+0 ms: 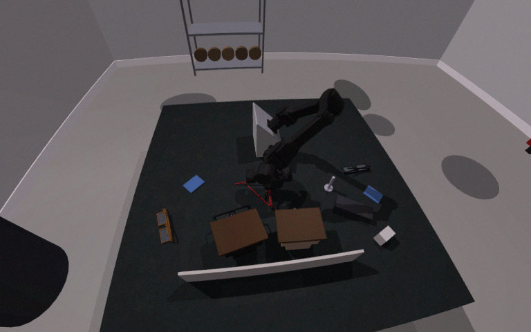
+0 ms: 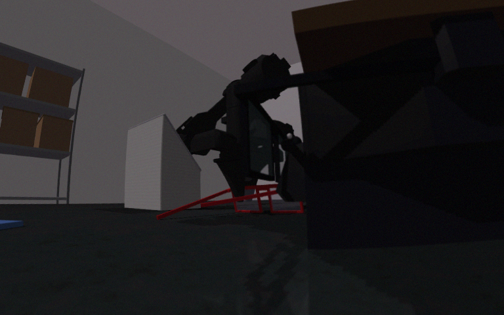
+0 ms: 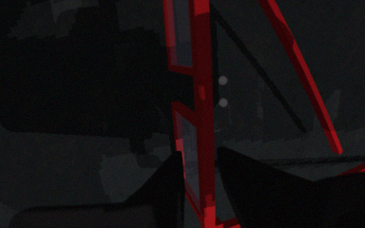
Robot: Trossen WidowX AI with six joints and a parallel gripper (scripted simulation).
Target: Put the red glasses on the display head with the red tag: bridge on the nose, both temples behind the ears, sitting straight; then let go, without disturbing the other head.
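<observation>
Now: the grey stand 28 cm to the left of my gripper tip and 1 cm above it. The rest, counted from my gripper tip: display head (22 cm ahead, 12 cm to the right, 4 cm above); dark box (36 cm to the left, 11 cm ahead); long white bar (35 cm ahead, 4 cm above, 1 cm to the left).
</observation>
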